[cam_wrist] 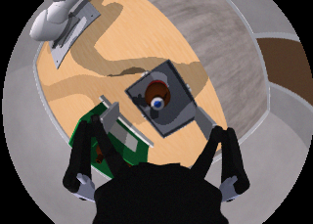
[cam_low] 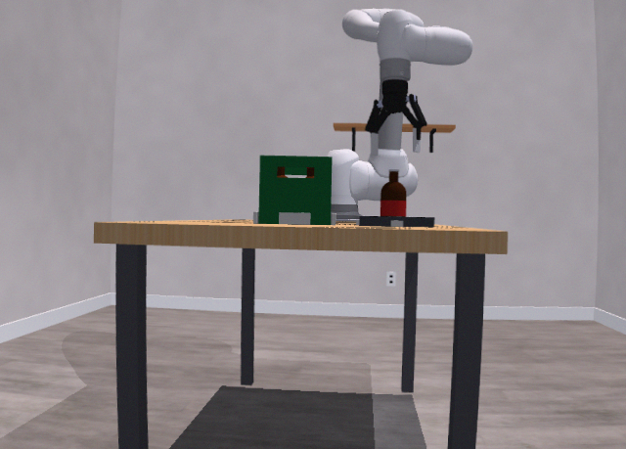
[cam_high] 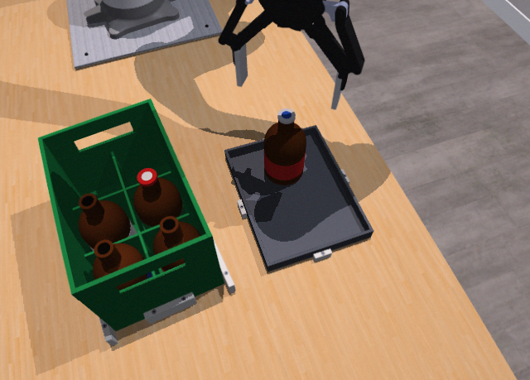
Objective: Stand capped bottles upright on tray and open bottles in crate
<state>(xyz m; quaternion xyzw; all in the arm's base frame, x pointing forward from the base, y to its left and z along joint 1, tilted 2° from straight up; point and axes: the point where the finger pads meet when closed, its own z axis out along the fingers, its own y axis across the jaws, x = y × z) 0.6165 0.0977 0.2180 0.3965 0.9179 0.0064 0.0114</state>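
The green crate lies 280 mm to the right of my hand, 130 mm below it and 10 mm ahead of it. Round my hand: dark tray 200 mm below, 60 mm ahead, 10 mm to the right.
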